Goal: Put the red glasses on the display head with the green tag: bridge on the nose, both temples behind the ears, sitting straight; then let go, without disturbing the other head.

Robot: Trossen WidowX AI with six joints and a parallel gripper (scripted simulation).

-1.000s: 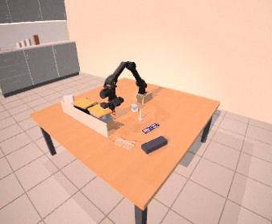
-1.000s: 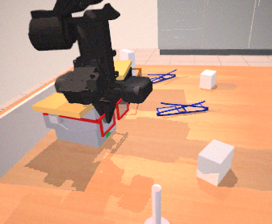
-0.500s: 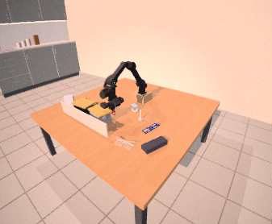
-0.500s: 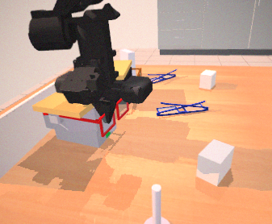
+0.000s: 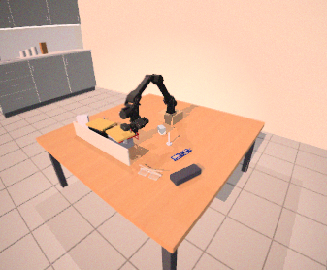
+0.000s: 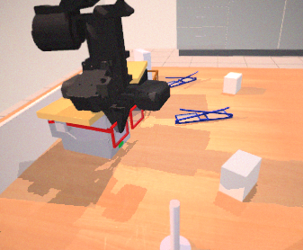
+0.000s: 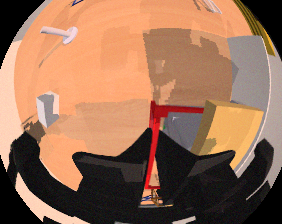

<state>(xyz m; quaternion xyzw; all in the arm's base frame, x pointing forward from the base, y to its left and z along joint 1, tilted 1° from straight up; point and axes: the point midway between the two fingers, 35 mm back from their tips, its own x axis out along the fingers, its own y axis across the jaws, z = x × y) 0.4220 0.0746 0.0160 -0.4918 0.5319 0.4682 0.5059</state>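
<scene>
Right now the grey display head is 60 mm ahead of my gripper tip, 40 mm to the right of it and 10 mm below it. Also, from my gripper tip: long white panel (200 mm ahead, 140 mm to the right, 10 mm below); then thin white post (150 mm behind, 160 mm to the left, 40 mm below); then dark case (30 mm ahead, 450 mm to the left, 50 mm below).
</scene>
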